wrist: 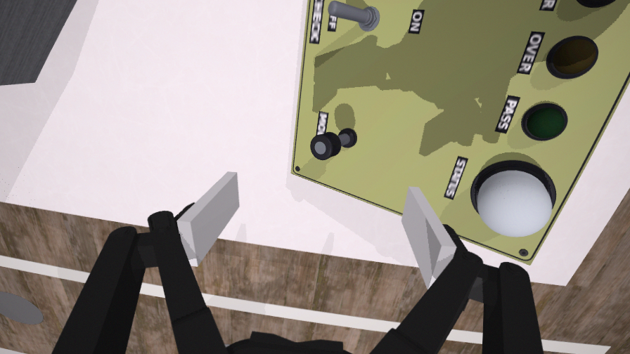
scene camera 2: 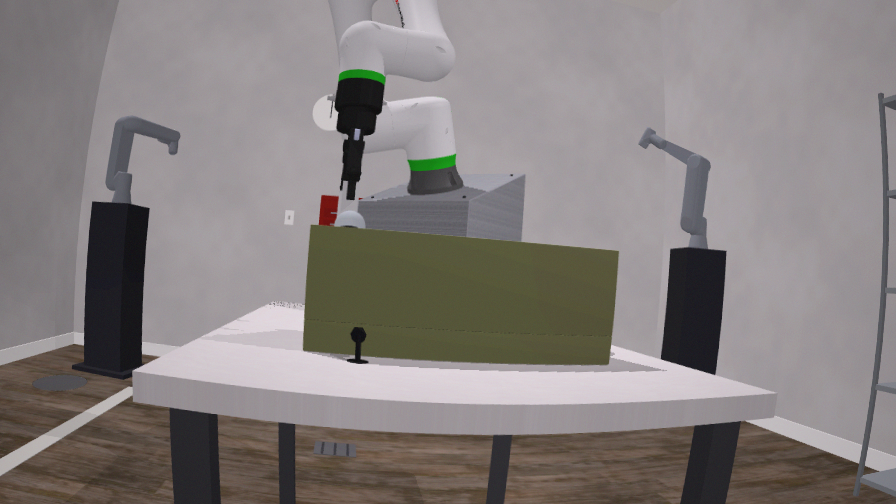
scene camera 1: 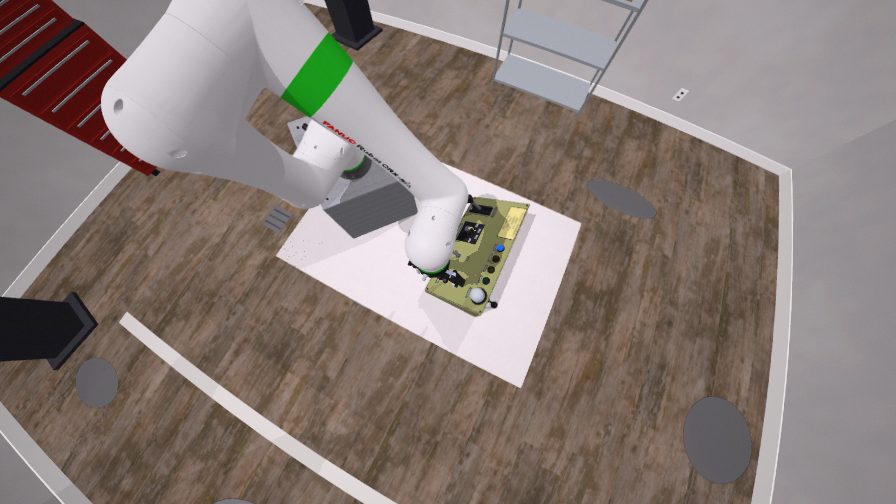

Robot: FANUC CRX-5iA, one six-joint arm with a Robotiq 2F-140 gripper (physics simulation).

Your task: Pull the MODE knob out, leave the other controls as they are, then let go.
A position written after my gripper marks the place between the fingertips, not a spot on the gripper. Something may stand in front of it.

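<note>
I can see my gripper [scene camera 2: 345, 223], and it's there in the wrist view too, at [wrist: 320, 197]. I can also see a black mode knob [wrist: 326, 145].
</note>
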